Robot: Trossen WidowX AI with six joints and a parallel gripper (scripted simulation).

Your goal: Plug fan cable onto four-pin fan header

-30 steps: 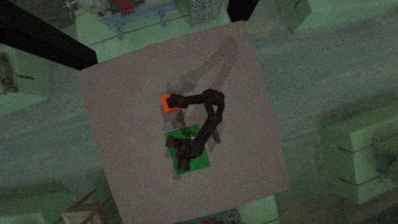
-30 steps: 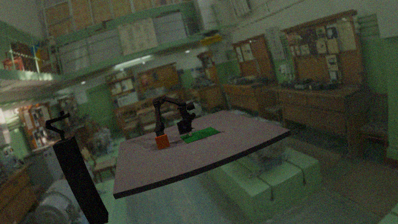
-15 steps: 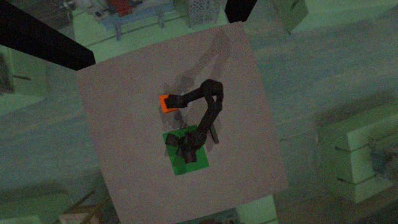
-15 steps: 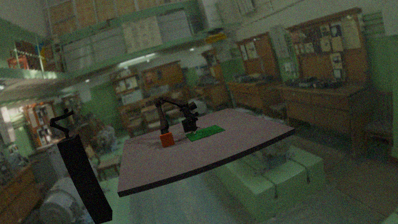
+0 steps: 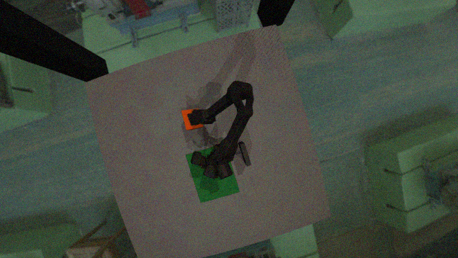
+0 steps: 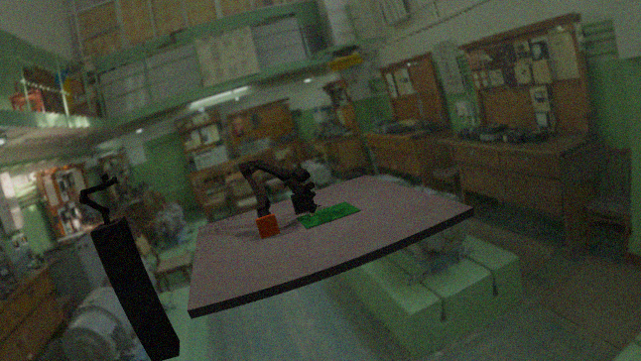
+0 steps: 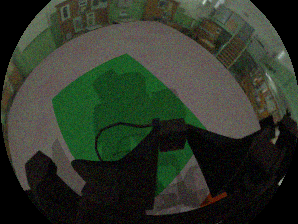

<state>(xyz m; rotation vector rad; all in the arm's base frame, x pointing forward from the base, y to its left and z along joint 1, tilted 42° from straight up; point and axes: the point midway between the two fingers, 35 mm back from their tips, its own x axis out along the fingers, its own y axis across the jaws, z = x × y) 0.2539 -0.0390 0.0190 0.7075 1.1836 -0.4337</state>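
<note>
The green board lies 8 cm below my gripper tip, 7 cm ahead of it and 2 cm to the left of it. Round my gripper tip: dark fan plug 1 cm below, 1 cm behind; dark fan 23 cm to the left, 1 cm below.
</note>
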